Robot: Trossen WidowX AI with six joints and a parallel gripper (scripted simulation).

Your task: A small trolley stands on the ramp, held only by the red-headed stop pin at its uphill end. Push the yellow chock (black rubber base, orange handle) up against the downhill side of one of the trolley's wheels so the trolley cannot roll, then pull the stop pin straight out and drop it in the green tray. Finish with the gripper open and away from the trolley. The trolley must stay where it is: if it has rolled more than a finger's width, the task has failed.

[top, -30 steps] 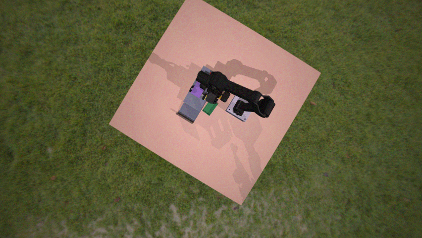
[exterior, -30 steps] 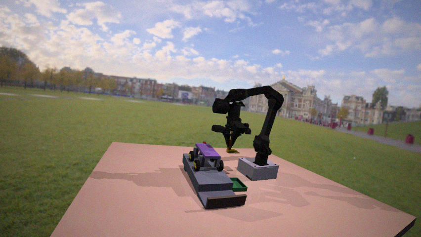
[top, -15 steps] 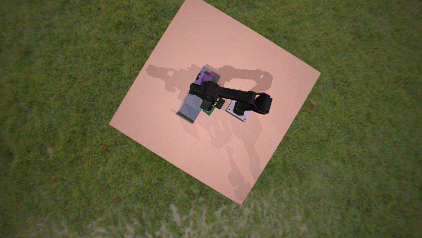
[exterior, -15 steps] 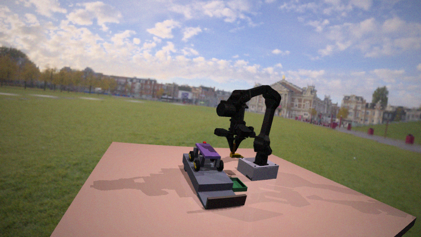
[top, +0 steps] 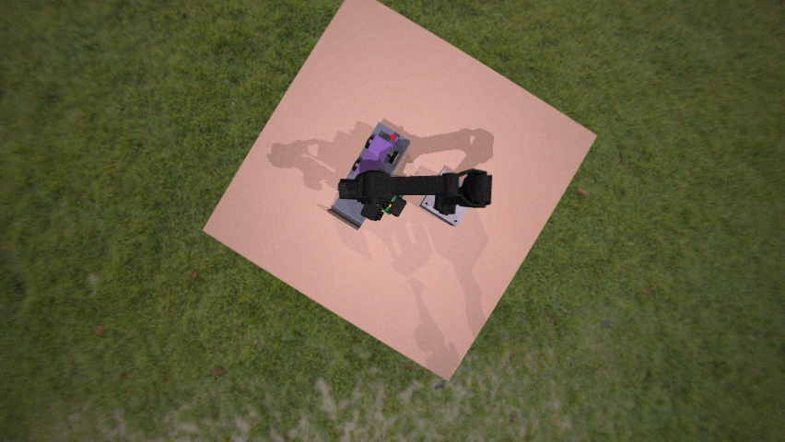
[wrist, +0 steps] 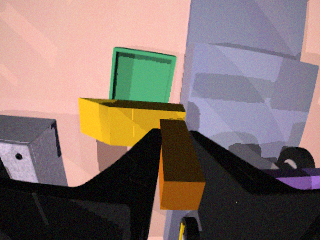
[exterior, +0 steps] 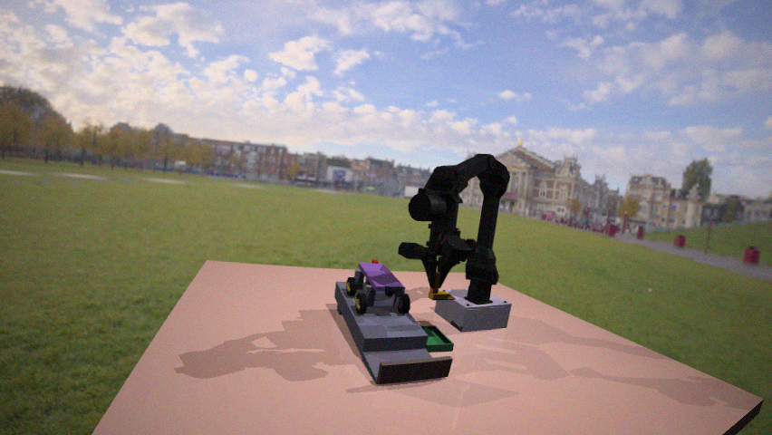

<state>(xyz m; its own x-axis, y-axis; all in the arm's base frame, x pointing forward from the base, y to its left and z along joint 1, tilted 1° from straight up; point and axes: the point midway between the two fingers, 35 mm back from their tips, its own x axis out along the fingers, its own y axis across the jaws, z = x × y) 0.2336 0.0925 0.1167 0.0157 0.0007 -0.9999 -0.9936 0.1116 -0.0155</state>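
Now: gripper tip 230 mm to the left of the red-headed stop pin, 50 mm short of it and 20 mm above it. Round my gripper tip: green tray: 160 mm below, 30 mm behind, 20 mm to the right; grey ramp: 120 mm to the right, 110 mm below, 90 mm ahead; purple-topped trolley: 130 mm to the right, 80 mm ahead, 40 mm below.
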